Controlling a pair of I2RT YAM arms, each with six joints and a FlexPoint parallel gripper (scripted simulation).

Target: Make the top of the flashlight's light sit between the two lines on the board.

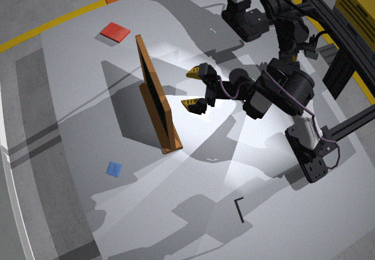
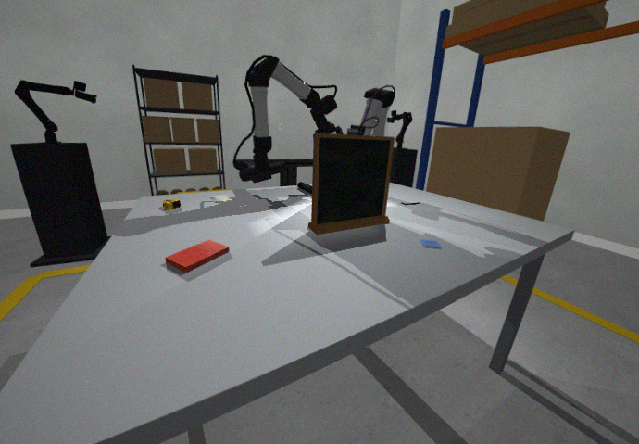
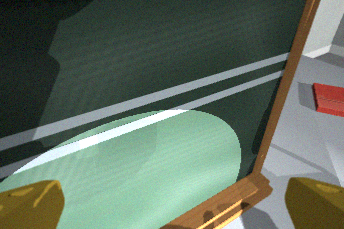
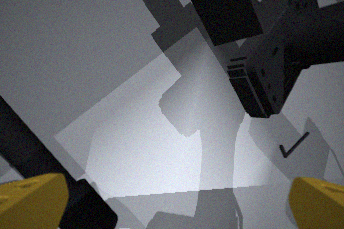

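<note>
My left gripper is now 90 mm short of the board, 50 mm to the left of it and 70 mm above it. Also, from my left hand: black hex key 70 mm behind, 360 mm to the left, 220 mm below; black flashlight 350 mm behind, 20 mm to the right, 200 mm below; yellow tape measure 300 mm behind, 680 mm to the right, 210 mm below.
</note>
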